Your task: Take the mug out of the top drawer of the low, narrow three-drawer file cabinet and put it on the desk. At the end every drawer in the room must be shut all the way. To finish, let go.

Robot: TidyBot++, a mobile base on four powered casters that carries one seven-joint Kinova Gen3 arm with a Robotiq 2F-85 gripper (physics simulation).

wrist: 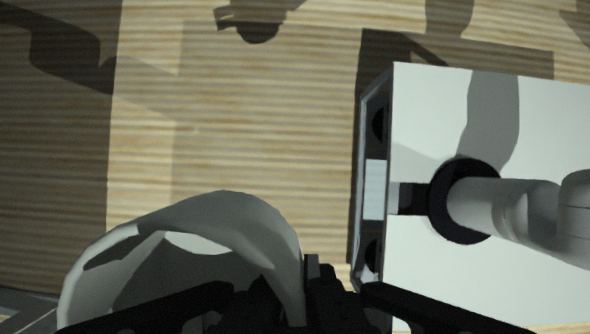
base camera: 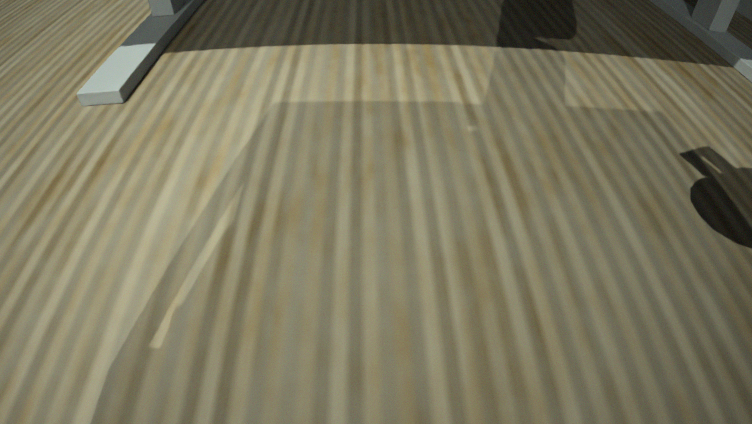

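Seen in the pictures: gripper, fingertip midpoint: point(wrist: 298, 273); arm's base, link origin: point(wrist: 469, 201).
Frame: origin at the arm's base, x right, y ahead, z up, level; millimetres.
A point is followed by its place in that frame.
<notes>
A white mug point(wrist: 235, 215) {y 356, x 25, z 468 mm} is at the lower left of the wrist view, with its rim and hollow inside showing. My gripper point(wrist: 298, 273) {y 330, x -9, z 421 mm} is shut on the mug's wall at its right side and holds it above the floor. The lower part of the mug is hidden behind the black fingers. Of the desk, the left foot point(base camera: 102, 71) shows at the upper left of the base camera view and part of the right foot point(base camera: 745, 67) {y 841, x 774, z -380 mm} at the upper right edge. The desk top and the file cabinet do not show in either view.
My white mobile base point(wrist: 450, 280) {y 18, x -151, z -14 mm} fills the right of the wrist view. A grey bar-like part point(wrist: 20, 312) shows at its lower left corner; I cannot tell what it belongs to. Broad shadows lie on the striped floor point(base camera: 368, 237) {y 409, x -1, z -397 mm} between and before the desk's feet.
</notes>
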